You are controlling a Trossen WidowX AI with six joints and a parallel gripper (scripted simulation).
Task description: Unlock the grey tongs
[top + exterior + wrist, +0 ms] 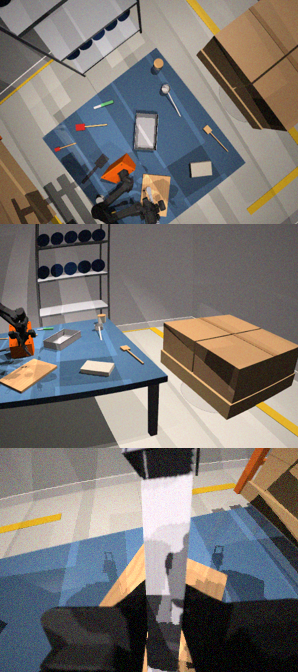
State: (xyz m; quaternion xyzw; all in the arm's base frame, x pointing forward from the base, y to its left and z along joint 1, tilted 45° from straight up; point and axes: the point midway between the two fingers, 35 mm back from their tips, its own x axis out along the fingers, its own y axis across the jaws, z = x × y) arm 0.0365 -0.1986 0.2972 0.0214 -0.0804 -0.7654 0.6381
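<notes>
The wooden board lies 10 mm ahead of my gripper tip, 10 mm to the left of it and 190 mm below it. Also, from my gripper tip: white block 470 mm ahead, 50 mm to the right, 180 mm below; then roasting tin 300 mm ahead, 500 mm to the left, 170 mm below; then black spatula 250 mm behind, 520 mm to the left, 190 mm below.
</notes>
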